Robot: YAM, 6 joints.
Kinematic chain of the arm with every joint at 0, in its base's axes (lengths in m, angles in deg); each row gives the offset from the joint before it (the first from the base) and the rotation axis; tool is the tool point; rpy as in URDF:
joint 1: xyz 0 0 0.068 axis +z
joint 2: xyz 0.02 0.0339 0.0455 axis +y
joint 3: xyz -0.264 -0.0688 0 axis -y
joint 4: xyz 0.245 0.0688 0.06 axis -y
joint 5: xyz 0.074 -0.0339 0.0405 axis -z
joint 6: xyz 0.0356 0 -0.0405 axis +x
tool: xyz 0 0 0 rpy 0 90 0
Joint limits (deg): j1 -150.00..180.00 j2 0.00..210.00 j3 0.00..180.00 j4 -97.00..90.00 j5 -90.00..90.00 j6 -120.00..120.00
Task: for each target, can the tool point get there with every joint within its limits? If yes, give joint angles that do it. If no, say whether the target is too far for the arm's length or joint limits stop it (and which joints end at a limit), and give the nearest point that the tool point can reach.
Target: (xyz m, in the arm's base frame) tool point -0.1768 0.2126 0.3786
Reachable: yes | joints 124.63 86.48 94.59 -75.97 -43.85 64.72
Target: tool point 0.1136 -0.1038 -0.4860
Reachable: no: joint limits stop it (at a limit: joint 2) | nearest point 0.1305 -0.1192 -0.3731 | short by 0.115 m
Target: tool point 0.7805 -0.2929 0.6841
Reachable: no: too far | nearest point 0.4985 -0.1871 0.4728 | short by 0.368 m
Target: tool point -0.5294 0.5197 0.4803
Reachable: no: too far | nearest point -0.4124 0.4049 0.3970 | short by 0.184 m
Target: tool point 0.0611 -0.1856 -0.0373
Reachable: yes | joints -62.38 136.82 21.46 45.51 63.52 -68.65
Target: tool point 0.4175 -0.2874 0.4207
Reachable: yes | joints 146.75 16.30 144.40 6.01 -18.82 -77.67
